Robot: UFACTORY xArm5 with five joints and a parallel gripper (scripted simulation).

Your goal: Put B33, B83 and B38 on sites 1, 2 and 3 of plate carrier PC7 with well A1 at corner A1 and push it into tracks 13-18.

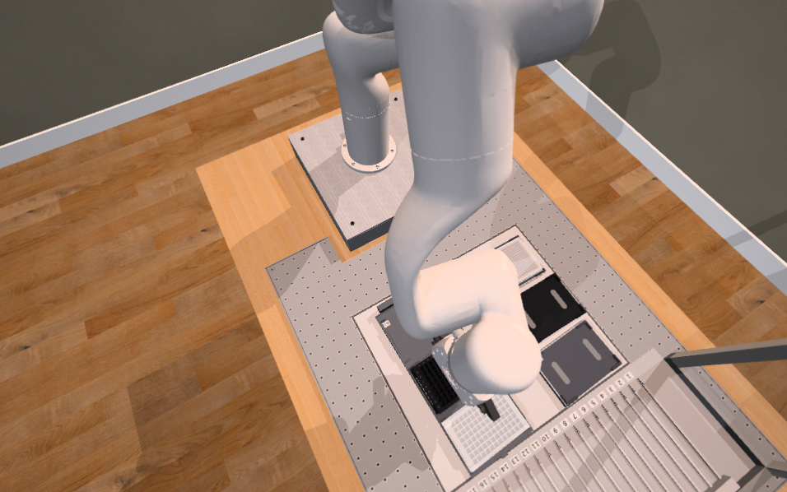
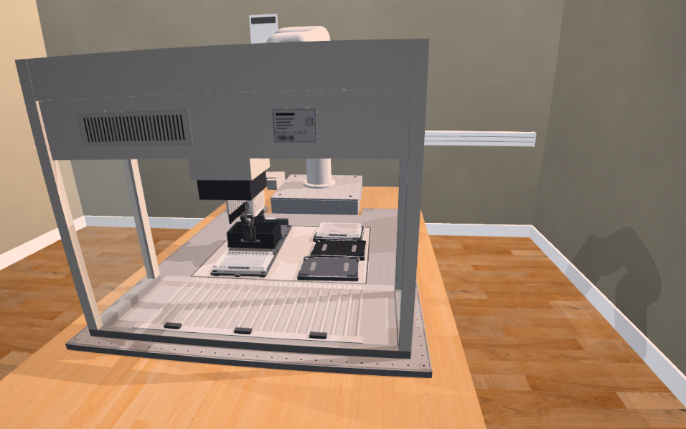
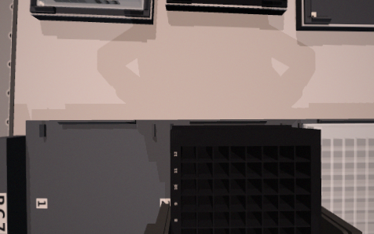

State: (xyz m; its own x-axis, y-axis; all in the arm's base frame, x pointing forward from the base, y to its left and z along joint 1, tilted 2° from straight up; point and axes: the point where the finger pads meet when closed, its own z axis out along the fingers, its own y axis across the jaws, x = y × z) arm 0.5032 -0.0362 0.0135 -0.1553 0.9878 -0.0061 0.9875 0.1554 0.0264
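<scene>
Now: hand 10 mm above the black deep-well block B83. From my hand the other things lie so: plate carrier PC7: 10 mm behind, 40 mm below; plate nest S3: 80 mm ahead, 230 mm to the left, 50 mm below; plate nest S2: 30 mm behind, 230 mm to the left, 50 mm below.
</scene>
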